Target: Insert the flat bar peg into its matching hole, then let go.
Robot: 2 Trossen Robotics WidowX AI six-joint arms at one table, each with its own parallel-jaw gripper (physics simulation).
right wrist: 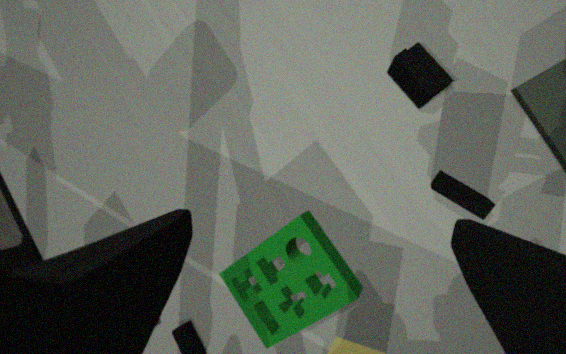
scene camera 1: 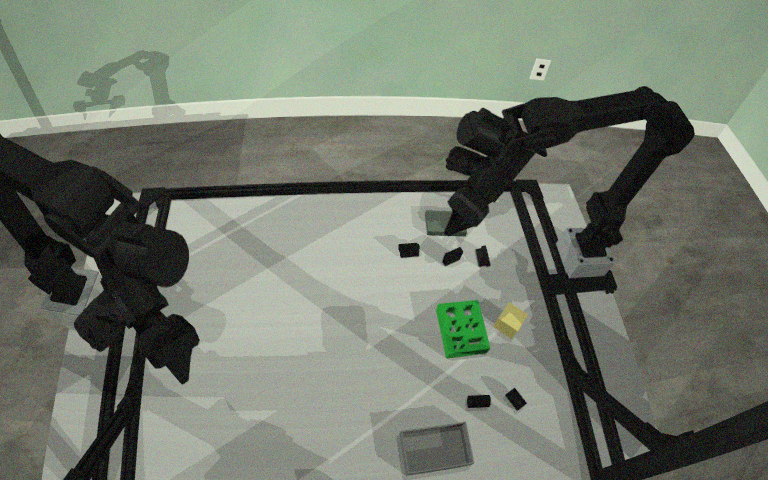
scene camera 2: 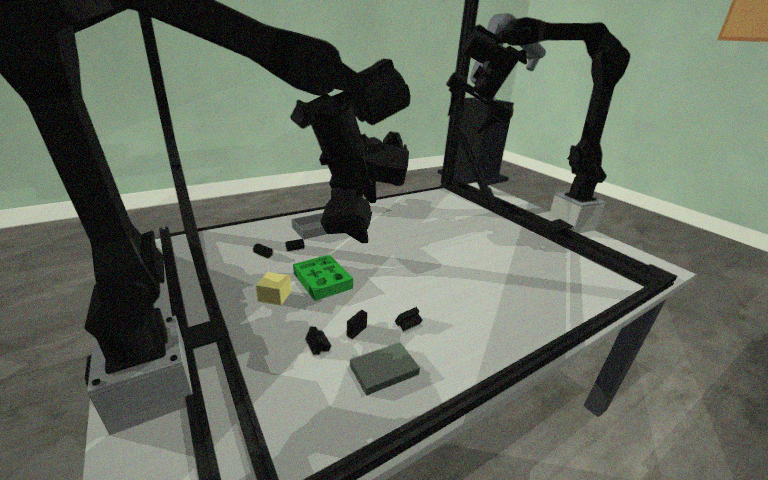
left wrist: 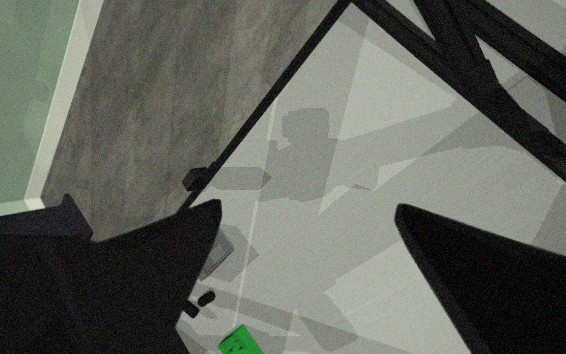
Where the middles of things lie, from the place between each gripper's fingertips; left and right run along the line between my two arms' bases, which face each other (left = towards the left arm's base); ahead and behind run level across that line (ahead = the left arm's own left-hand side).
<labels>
The green hole block (scene camera 1: 461, 322) is 120 mm ahead of my left hand, 490 mm to the right of it and 260 mm below it. Round my left hand: yellow cube (scene camera 2: 273, 288) 120 mm ahead, 600 mm to the right, 250 mm below; dark bar peg (right wrist: 471, 200) 290 mm ahead, 510 mm to the right, 260 mm below.
The yellow cube is 13 cm behind my right hand, 13 cm to the right of it and 17 cm below it. Also, from my right hand: dark bar peg: 4 cm ahead, 4 cm to the right, 17 cm below; green hole block: 13 cm behind, 2 cm to the right, 17 cm below.
</labels>
